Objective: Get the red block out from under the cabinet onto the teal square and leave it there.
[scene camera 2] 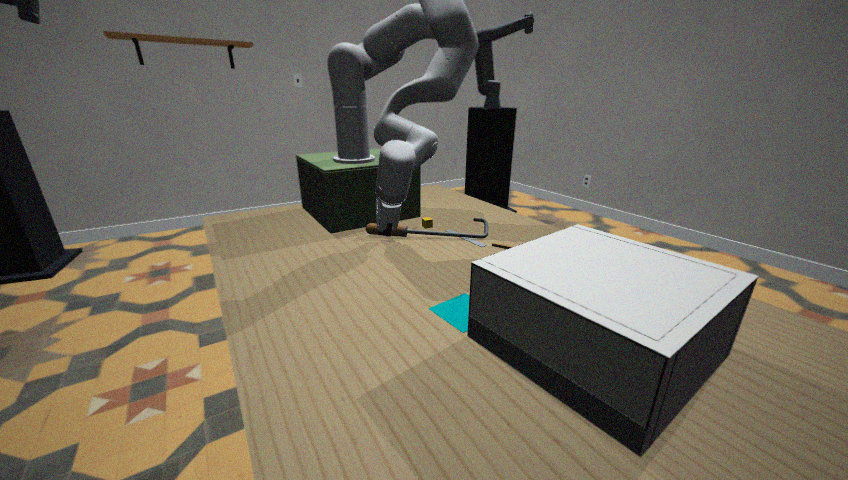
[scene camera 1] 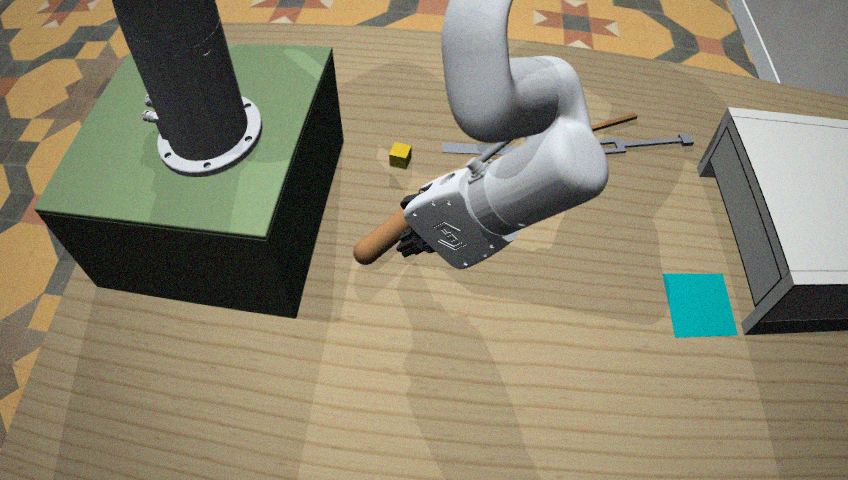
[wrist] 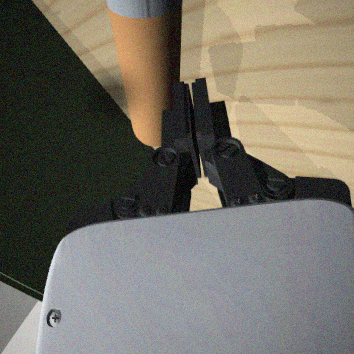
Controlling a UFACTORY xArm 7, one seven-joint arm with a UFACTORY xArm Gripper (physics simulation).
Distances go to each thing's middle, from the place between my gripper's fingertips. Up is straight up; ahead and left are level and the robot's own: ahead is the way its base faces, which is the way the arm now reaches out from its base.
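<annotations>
Looking at the teal square (scene camera 1: 699, 305), I find my gripper 2 cm above it, 40 cm short of it and 4 cm to the right of it. There is a grey forked tool (scene camera 1: 685, 139) as well, and it is 2 cm below my hand, 30 cm ahead of it and 31 cm to the left of it.
</annotations>
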